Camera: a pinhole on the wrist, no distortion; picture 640 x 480 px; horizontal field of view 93.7 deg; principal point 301.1 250.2 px. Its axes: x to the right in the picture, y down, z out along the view. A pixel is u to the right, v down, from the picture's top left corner.
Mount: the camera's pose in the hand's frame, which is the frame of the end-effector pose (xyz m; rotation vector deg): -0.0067 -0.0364 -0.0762 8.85 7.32 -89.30
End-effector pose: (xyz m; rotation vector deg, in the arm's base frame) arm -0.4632 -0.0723 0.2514 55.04 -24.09 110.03
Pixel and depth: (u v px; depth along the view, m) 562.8 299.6 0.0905
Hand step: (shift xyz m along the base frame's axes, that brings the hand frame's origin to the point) 0.1080 0.0727 -0.0069
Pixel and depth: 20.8 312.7 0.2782
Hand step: -0.0458 -0.2155 0.2057
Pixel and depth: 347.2 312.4 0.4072
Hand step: 0.2671 -0.0660 0.2398
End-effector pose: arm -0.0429 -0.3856 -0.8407 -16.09 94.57 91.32
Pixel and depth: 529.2 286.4 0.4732
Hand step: 0.4067 0.2297 -0.3400
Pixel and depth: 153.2 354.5 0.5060
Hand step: 0.0000 0.5081 0.0389
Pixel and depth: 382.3 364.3 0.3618
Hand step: 0.1491 0.2525 -0.1964
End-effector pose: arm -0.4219 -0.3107 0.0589 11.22 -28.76 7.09
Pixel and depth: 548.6 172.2 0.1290
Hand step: -0.0232 -0.1697 -0.0191
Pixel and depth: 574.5 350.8 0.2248
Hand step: 0.0531 -0.2895 0.0835
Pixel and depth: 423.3 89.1 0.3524
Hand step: -0.2465 -0.3017 0.0717
